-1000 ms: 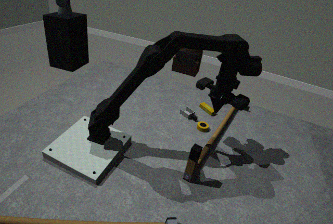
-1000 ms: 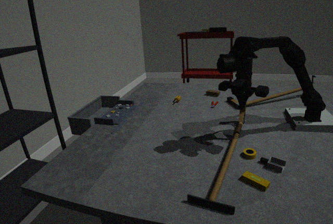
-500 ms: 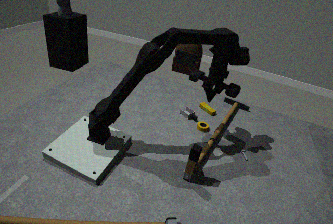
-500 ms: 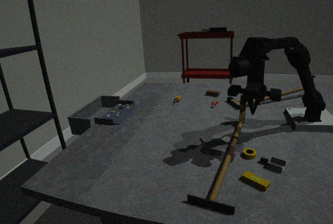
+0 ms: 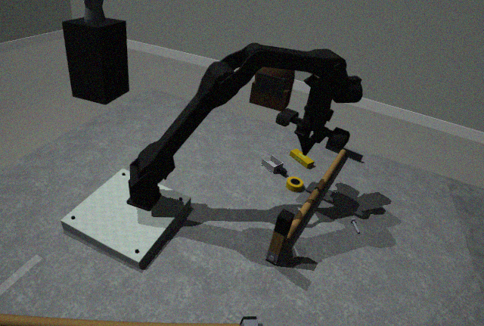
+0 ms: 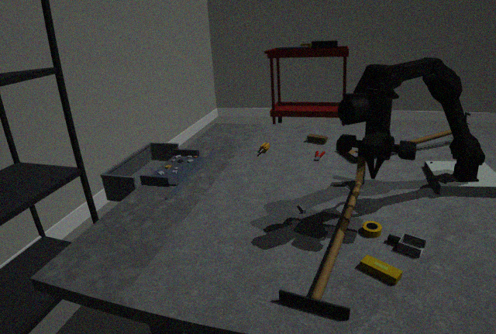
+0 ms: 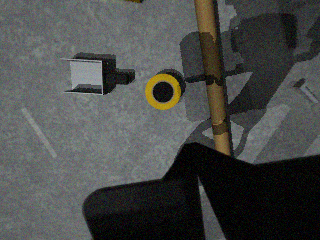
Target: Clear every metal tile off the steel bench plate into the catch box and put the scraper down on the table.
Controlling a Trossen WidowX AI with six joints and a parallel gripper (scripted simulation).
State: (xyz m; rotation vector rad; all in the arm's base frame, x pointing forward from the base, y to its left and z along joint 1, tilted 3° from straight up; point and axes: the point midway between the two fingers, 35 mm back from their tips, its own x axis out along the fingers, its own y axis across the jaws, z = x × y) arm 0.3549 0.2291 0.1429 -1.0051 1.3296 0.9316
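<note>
Right now the yellow tape roll is 13 cm below my gripper tip and 3 cm to the left of it. The rest, counted from my gripper tip: long scraper (8 cm below, 7 cm ahead, 2 cm to the left); yellow level (18 cm to the left, 13 cm below); grey clamp (13 cm below, 9 cm to the left, 7 cm behind).
</note>
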